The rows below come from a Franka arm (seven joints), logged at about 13 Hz.
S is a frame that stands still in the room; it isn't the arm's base.
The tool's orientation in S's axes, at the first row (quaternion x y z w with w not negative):
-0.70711, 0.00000, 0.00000, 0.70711
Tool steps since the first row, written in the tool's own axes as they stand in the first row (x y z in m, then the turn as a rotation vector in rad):
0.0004, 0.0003, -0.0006, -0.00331, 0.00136, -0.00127
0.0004, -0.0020, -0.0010, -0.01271, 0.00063, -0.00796
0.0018, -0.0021, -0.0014, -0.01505, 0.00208, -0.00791
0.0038, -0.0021, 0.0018, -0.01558, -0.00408, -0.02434
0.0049, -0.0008, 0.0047, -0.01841, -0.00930, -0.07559
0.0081, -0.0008, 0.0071, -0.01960, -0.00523, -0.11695
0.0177, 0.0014, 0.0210, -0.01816, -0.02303, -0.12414
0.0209, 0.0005, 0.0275, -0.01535, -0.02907, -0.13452
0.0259, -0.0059, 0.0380, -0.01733, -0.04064, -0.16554
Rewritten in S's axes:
0.0004, -0.0006, -0.0003, -0.00331, -0.00127, -0.00136
0.0004, -0.0010, 0.0020, -0.01271, -0.00796, -0.00063
0.0018, -0.0014, 0.0021, -0.01505, -0.00791, -0.00208
0.0038, 0.0018, 0.0021, -0.01558, -0.02434, 0.00408
0.0049, 0.0047, 0.0008, -0.01841, -0.07559, 0.00930
0.0081, 0.0071, 0.0008, -0.01960, -0.11695, 0.00523
0.0177, 0.0210, -0.0014, -0.01816, -0.12414, 0.02303
0.0209, 0.0275, -0.0005, -0.01535, -0.13452, 0.02907
0.0259, 0.0380, 0.0059, -0.01733, -0.16554, 0.04064

